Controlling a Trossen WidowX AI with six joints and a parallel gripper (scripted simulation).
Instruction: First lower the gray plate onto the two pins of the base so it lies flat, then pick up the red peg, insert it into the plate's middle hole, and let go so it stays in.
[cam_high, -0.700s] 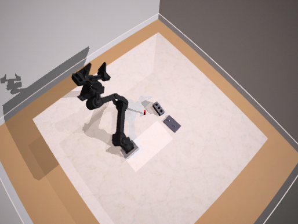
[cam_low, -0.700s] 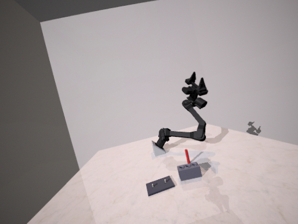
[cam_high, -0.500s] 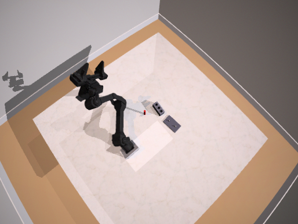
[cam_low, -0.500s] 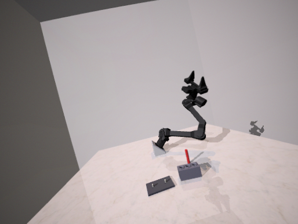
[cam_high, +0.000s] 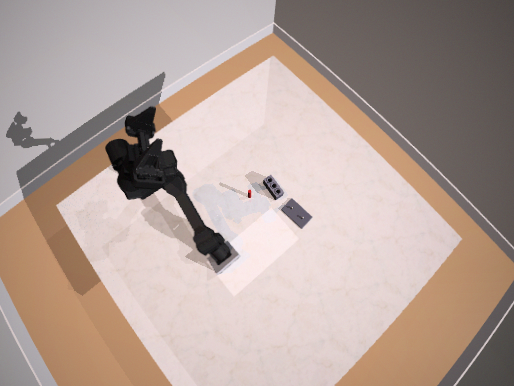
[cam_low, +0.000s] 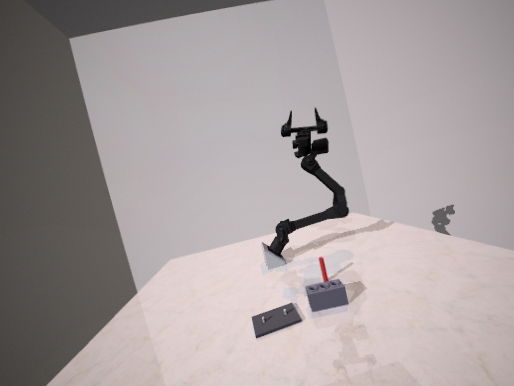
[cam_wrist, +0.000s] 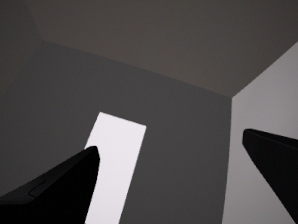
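My gripper tip is 25 cm short of the gray plate, 14 cm to the left of it and 56 cm above it. Round my gripper tip: red peg: 15 cm ahead, 10 cm to the right, 56 cm below; dark base: 27 cm ahead, 28 cm to the right, 59 cm below.
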